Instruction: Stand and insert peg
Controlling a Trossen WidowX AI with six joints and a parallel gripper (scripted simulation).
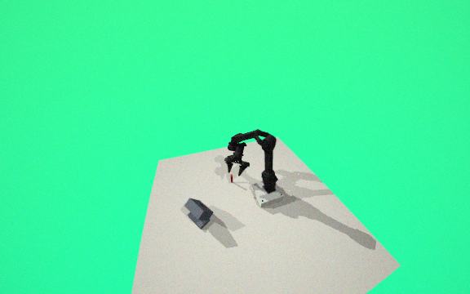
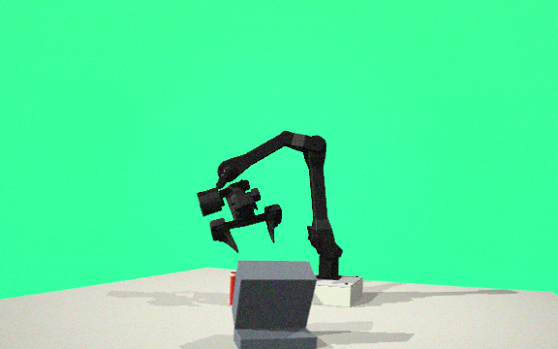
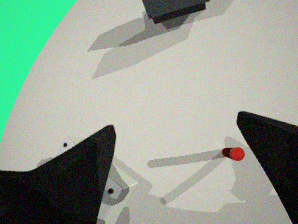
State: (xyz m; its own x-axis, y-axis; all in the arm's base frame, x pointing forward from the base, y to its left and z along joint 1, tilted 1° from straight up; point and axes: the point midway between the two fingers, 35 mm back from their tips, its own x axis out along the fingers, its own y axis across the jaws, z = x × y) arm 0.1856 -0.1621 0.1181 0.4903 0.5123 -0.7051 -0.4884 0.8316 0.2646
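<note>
Now: gripper tip 90 mm above the red peg and 60 mm to the left of it. The rest, counted from my gripper tip: grey sloped panel: 270 mm ahead, 130 mm to the left, 60 mm below.
</note>
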